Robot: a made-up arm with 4 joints.
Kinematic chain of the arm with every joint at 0, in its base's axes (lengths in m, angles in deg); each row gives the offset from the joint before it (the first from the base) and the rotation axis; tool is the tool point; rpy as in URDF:
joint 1: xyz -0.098 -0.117 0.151 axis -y
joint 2: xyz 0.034 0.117 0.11 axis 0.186 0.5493 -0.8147
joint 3: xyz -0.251 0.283 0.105 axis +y
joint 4: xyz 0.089 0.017 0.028 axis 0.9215 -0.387 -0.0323
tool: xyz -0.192 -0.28 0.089 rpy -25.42 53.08 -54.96
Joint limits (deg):
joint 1: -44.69..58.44
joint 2: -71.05..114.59
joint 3: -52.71..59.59
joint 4: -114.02..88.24
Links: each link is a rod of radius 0.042 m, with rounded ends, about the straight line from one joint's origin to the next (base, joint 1, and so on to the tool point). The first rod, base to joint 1, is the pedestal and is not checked.
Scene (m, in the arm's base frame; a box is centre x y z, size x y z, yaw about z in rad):
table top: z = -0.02
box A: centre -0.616 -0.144 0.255 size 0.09 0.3 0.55 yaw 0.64
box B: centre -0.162 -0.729 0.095 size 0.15 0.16 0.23 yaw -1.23
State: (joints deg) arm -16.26 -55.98 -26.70 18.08
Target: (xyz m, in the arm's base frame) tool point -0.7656 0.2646 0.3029
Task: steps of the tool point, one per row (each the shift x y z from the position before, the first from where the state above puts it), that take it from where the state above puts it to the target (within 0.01 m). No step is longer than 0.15 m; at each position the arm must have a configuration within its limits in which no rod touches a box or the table.
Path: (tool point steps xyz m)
1: -0.0718 0.0232 0.0735
2: -0.0702 0.0486 0.0745
3: -0.0589 0.0758 0.0742
4: -0.0376 0.1005 0.0719
5: -0.0070 0.1196 0.0671
6: -0.0985 0.0454 -0.0741
7: -0.0778 0.0492 -0.0990
8: -0.0505 0.0518 -0.1171

